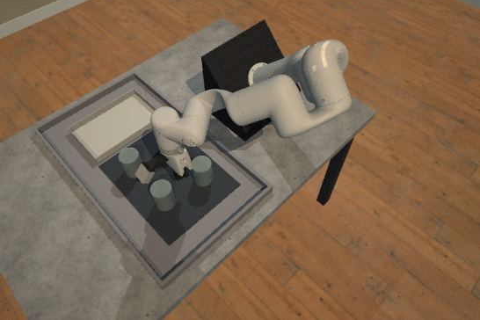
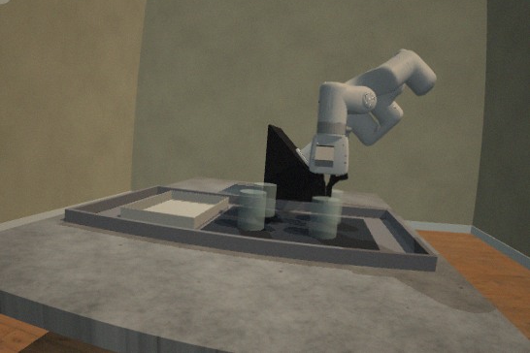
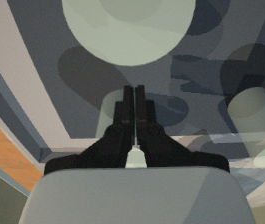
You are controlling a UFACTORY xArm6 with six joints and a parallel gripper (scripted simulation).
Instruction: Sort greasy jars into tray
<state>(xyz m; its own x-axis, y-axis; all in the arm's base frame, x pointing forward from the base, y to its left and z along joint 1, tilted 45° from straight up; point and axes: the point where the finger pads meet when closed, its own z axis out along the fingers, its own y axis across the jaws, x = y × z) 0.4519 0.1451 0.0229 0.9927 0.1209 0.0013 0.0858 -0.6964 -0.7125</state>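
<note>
The dark mat is 9 cm below my hand, 8 cm to the right of it and 1 cm ahead of it. The rest, counted from my hand: cream tray: 40 cm to the right, 9 cm below, 4 cm ahead.
</note>
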